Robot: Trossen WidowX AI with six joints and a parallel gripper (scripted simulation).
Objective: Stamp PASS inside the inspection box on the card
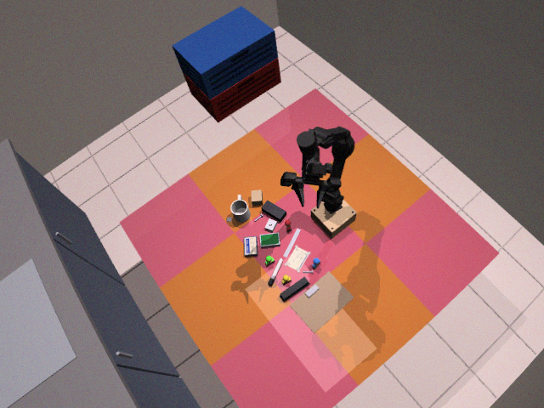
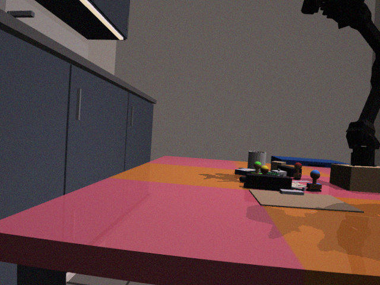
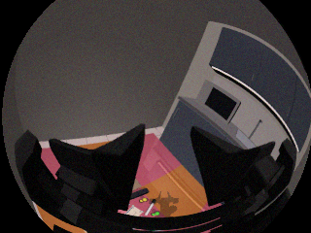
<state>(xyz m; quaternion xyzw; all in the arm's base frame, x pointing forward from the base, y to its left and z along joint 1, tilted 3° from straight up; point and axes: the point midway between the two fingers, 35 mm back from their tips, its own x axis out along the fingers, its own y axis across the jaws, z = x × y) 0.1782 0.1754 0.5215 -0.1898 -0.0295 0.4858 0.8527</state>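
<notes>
Now: gripper tip 58 cm above the green-knobbed stamp, 16 cm short of it and 12 cm to the left of it. The rest, counted from my gripper tip: yellow-knobbed stamp: 58 cm below, 13 cm ahead; blue-knobbed stamp: 58 cm below, 2 cm behind; black bar: 58 cm below, 12 cm ahead, 5 cm to the left.
</notes>
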